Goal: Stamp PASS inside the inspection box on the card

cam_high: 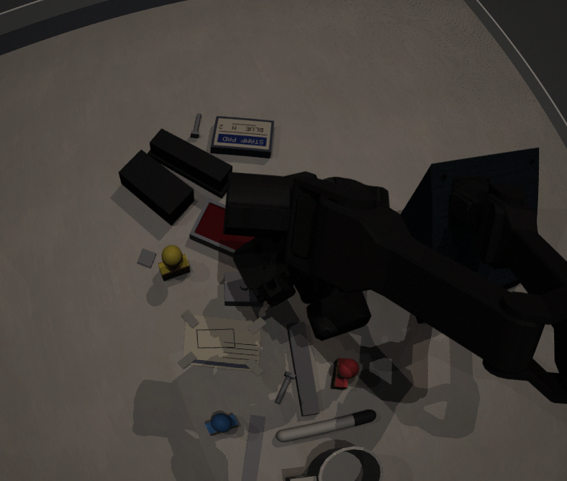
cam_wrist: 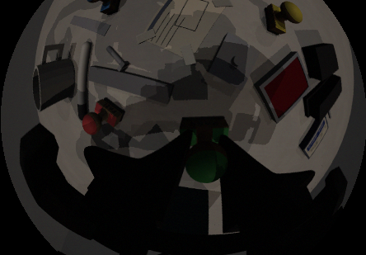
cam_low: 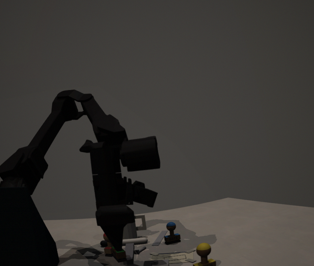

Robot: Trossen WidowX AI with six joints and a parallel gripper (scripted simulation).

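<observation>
Right now the red ink pad is 10 cm to the right of my gripper tip, 8 cm ahead of it and 5 cm below it. Also, from my gripper tip: green-knobbed stamp (right at my gripper tip); then red stamp (12 cm to the left, 4 cm below, 3 cm behind); then yellow stamp (16 cm ahead, 5 cm to the right, 4 cm below).
</observation>
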